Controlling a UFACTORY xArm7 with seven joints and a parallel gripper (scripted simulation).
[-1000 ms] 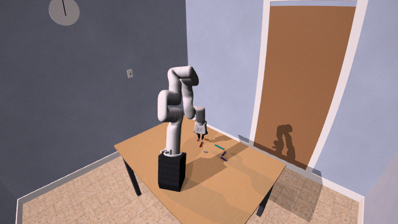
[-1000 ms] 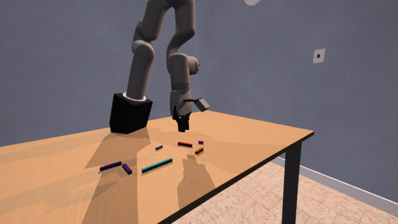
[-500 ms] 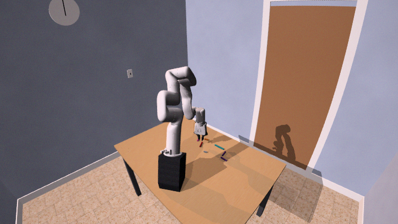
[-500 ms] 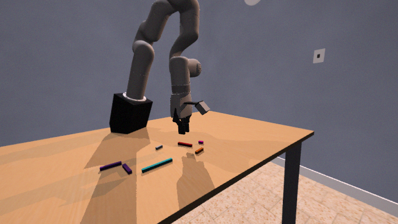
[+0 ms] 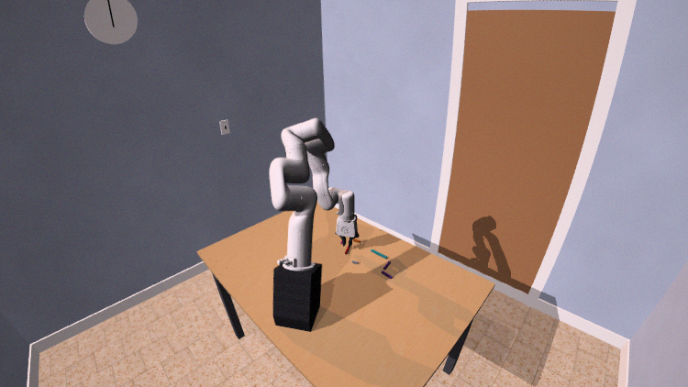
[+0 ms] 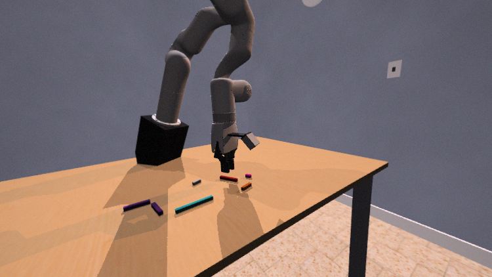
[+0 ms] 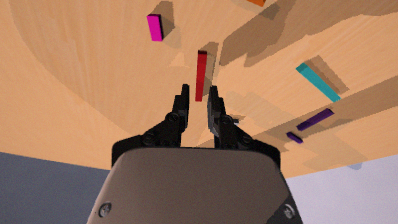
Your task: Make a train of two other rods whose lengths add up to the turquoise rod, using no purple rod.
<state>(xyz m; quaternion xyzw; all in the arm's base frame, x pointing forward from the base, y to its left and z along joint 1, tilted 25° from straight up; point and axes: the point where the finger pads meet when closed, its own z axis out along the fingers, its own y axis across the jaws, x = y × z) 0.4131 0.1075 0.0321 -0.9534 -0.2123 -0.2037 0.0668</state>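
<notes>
Right now my hand is 5 cm above the red rod. Round my hand: orange rod (9 cm ahead, 5 cm below, 1 cm to the left); magenta rod (7 cm to the left, 5 cm below, 3 cm ahead); grey rod (10 cm to the right, 5 cm below, 5 cm behind).
</notes>
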